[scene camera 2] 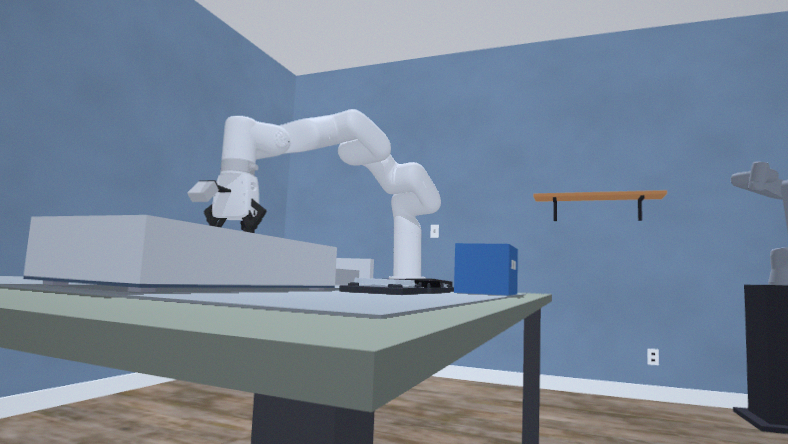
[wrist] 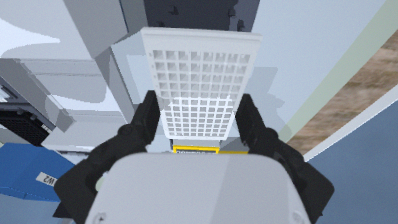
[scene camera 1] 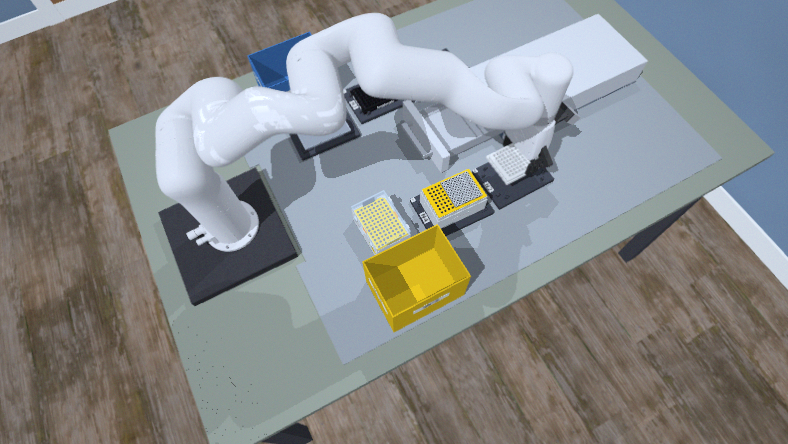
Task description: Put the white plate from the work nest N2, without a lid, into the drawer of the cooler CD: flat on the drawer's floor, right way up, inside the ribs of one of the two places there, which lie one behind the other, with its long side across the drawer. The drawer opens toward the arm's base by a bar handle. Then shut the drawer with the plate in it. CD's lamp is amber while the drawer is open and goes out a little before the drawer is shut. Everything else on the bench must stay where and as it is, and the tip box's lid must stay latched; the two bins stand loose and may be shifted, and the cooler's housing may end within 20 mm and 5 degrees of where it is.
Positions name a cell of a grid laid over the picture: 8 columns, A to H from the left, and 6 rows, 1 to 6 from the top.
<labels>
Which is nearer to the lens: the cooler CD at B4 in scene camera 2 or the blue bin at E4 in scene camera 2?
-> The cooler CD.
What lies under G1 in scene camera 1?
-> A cooler CD.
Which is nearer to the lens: the blue bin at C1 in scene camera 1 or the yellow bin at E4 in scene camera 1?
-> The yellow bin.
</labels>
